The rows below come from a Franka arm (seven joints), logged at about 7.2 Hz.
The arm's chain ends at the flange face. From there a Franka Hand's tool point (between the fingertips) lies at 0.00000 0.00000 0.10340 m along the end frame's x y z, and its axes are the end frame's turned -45 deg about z.
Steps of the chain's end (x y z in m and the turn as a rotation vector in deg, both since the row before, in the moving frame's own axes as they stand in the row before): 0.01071, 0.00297, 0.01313, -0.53, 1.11, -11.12; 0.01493, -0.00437, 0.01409, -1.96, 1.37, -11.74; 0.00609, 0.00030, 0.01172, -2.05, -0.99, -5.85; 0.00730, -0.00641, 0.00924, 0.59, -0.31, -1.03
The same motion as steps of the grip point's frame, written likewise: 0.00641, 0.01168, 0.01311, -1.16, 0.41, -11.12; 0.01333, 0.01176, 0.01400, -2.35, -0.42, -11.74; 0.00029, 0.00607, 0.01164, -0.75, -2.15, -5.85; 0.01004, -0.00052, 0.00923, 0.64, 0.20, -1.03
